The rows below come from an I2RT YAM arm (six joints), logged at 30 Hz.
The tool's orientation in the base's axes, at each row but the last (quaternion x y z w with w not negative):
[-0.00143, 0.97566, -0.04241, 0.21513]
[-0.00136, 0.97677, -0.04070, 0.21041]
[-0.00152, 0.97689, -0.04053, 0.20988]
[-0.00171, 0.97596, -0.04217, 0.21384]
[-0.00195, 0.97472, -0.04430, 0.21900]
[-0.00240, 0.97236, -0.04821, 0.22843]
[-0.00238, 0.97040, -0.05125, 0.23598]
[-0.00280, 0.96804, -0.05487, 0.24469]
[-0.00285, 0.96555, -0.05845, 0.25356]
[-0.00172, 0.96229, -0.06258, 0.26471]
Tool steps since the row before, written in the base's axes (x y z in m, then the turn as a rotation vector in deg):
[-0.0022, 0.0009, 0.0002, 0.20, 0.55, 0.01]
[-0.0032, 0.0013, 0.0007, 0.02, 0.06, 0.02]
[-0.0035, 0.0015, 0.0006, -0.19, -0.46, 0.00]
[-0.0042, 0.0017, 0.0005, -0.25, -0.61, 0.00]
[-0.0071, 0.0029, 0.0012, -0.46, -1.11, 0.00]
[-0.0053, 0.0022, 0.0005, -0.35, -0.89, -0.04]
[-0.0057, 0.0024, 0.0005, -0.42, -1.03, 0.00]
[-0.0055, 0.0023, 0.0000, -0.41, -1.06, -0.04]
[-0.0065, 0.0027, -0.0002, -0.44, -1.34, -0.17]
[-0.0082, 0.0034, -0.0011, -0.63, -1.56, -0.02]
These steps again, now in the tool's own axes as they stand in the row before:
[0.0019, 0.0008, -0.0012, -0.20, 0.55, 0.03]
[0.0026, 0.0012, -0.0021, -0.03, 0.06, -0.01]
[0.0029, 0.0014, -0.0021, 0.18, -0.46, -0.04]
[0.0036, 0.0016, -0.0023, 0.24, -0.61, -0.05]
[0.0058, 0.0027, -0.0044, 0.44, -1.11, -0.10]
[0.0045, 0.0021, -0.0030, 0.35, -0.89, -0.04]
[0.0048, 0.0022, -0.0033, 0.40, -1.03, -0.09]
[0.0048, 0.0022, -0.0028, 0.41, -1.06, -0.05]
[0.0057, 0.0025, -0.0033, 0.51, -1.32, 0.08]
[0.0075, 0.0033, -0.0036, 0.61, -1.56, -0.12]

